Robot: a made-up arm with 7 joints. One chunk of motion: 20 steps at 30 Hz.
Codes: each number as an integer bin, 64 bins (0 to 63) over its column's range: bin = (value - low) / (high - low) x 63, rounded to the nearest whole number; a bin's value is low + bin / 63 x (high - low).
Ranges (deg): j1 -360.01..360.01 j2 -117.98..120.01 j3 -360.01..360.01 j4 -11..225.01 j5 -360.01..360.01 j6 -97.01..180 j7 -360.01..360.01
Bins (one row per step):
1: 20 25 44 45 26 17 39
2: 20 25 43 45 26 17 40
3: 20 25 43 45 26 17 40
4: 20 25 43 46 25 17 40
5: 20 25 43 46 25 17 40
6: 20 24 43 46 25 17 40
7: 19 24 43 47 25 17 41
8: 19 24 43 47 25 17 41
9: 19 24 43 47 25 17 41
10: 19 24 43 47 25 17 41
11: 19 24 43 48 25 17 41
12: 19 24 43 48 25 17 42
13: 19 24 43 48 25 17 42
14: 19 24 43 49 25 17 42
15: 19 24 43 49 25 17 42
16: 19 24 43 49 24 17 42
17: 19 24 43 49 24 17 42
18: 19 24 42 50 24 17 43
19: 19 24 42 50 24 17 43
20: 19 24 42 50 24 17 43
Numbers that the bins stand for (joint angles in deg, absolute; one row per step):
1: -131.43 -23.54 142.86 157.58 -62.86 -22.26 85.72
2: -131.43 -23.54 131.43 157.58 -62.86 -22.26 97.15
3: -131.43 -23.54 131.43 157.58 -62.86 -22.26 97.15
4: -131.43 -23.54 131.43 161.32 -74.29 -22.26 97.15
5: -131.43 -23.54 131.43 161.32 -74.29 -22.26 97.15
6: -131.43 -27.32 131.43 161.32 -74.29 -22.26 97.15
7: -142.86 -27.32 131.43 165.07 -74.29 -22.26 108.57
8: -142.86 -27.32 131.43 165.07 -74.29 -22.26 108.57
9: -142.86 -27.32 131.43 165.07 -74.29 -22.26 108.57
10: -142.86 -27.32 131.43 165.07 -74.29 -22.26 108.57
11: -142.86 -27.32 131.43 168.82 -74.29 -22.26 108.57
12: -142.86 -27.32 131.43 168.82 -74.29 -22.26 120.00
13: -142.86 -27.32 131.43 168.82 -74.29 -22.26 120.00
14: -142.86 -27.32 131.43 172.56 -74.29 -22.26 120.00
15: -142.86 -27.32 131.43 172.56 -74.29 -22.26 120.00
16: -142.86 -27.32 131.43 172.56 -85.72 -22.26 120.00
17: -142.86 -27.32 131.43 172.56 -85.72 -22.26 120.00
18: -142.86 -27.32 120.00 176.31 -85.72 -22.26 131.43
19: -142.86 -27.32 120.00 176.31 -85.72 -22.26 131.43
20: -142.86 -27.32 120.00 176.31 -85.72 -22.26 131.43

